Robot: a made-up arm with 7 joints.
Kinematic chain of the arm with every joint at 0, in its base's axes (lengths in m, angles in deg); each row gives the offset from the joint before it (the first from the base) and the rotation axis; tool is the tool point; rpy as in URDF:
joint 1: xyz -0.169 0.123 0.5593 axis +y
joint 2: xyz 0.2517 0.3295 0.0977 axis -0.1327 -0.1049 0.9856
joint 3: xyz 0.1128 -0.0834 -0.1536 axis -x
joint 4: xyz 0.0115 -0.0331 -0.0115 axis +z
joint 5: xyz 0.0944 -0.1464 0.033 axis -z
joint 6: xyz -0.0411 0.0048 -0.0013 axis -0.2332 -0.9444 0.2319
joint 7: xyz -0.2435 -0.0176 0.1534 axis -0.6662 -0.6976 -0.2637
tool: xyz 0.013 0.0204 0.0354 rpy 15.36 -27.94 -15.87
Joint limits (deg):
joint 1: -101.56..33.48
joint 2: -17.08..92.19
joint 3: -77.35..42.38
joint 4: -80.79..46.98
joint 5: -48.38..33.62
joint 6: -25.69..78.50
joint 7: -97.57..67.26
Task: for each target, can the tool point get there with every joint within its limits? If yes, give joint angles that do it. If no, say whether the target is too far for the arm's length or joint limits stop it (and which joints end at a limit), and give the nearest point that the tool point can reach.
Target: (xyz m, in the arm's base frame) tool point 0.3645 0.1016 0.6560
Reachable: yes | joints -23.82 43.29 -39.73 5.10 -24.38 21.55 -8.27
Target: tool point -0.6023 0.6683 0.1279
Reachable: no: joint limits stop it (at a limit: joint 1, joint 2, joint 3, joint 5, joint 6) | nearest point -0.3207 0.5148 0.2021 | short by 0.329 m
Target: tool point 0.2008 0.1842 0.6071
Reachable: yes | joints 9.03 25.28 -65.65 -60.14 11.53 -10.76 20.30
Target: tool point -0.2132 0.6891 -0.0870
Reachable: no: joint limits stop it (at a limit: joint 1, joint 2, joint 3, joint 5, joint 6) | nearest point -0.0958 0.6791 -0.0549 | short by 0.122 m
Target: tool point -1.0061 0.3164 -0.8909
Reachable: no: too far | nearest point -0.2272 0.3350 -0.0292 | short by 1.162 m
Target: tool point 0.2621 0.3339 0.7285
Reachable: yes | joints 8.30 70.92 13.66 -4.74 -3.38 -0.90 -9.15
